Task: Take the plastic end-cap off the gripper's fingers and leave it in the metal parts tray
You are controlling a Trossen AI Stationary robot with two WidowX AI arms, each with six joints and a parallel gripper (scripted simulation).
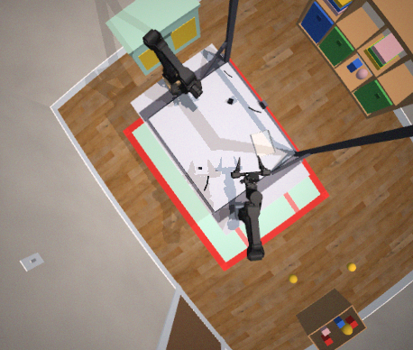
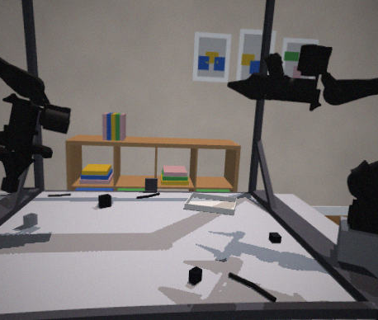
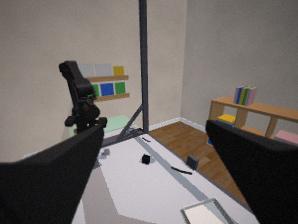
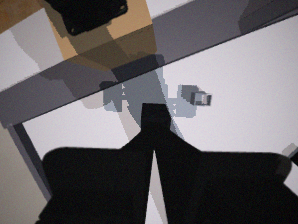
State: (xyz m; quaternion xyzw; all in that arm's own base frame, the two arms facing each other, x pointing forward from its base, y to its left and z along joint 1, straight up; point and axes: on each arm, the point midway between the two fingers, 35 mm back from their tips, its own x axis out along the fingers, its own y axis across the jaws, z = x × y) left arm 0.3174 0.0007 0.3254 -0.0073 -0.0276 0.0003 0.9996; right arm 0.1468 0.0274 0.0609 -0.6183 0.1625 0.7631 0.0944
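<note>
Right now my right hand is 1 cm to the left of the black end-cap and 3 cm above it.
</note>
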